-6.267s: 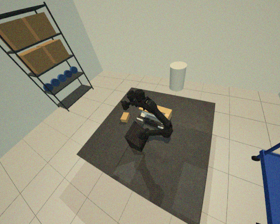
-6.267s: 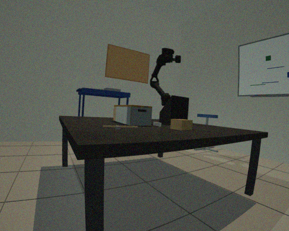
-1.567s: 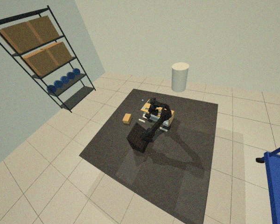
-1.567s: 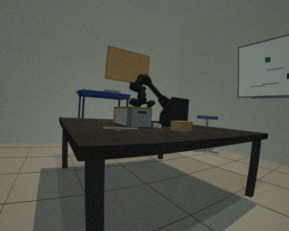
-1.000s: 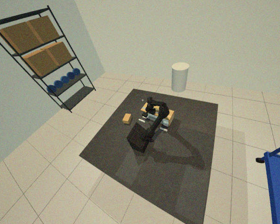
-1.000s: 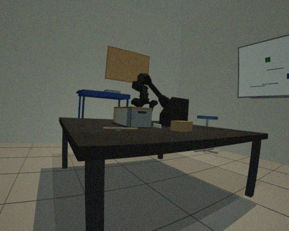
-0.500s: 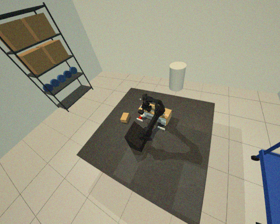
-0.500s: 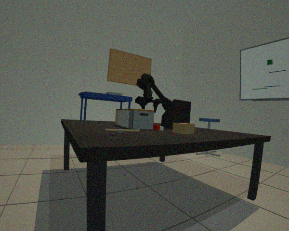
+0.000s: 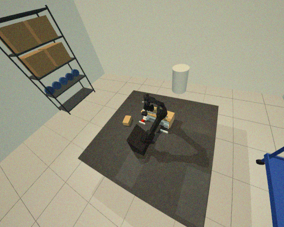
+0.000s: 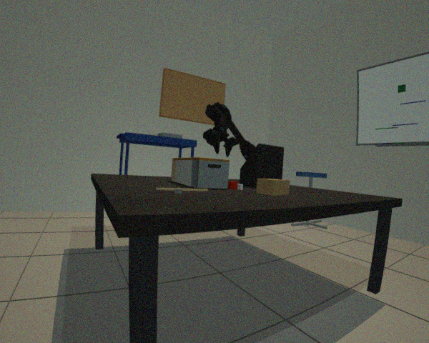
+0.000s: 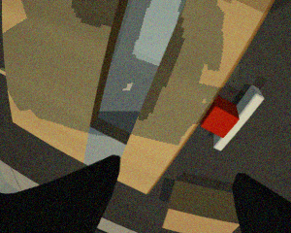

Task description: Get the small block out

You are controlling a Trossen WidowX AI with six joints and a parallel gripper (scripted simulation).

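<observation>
Right now the red block is 5 cm behind my gripper tip, 3 cm to the left of it and 13 cm below it. Also, from my gripper tip: tan block (13 cm behind, 21 cm to the left, 12 cm below); box (3 cm ahead, 12 cm to the right, 9 cm below).
</observation>
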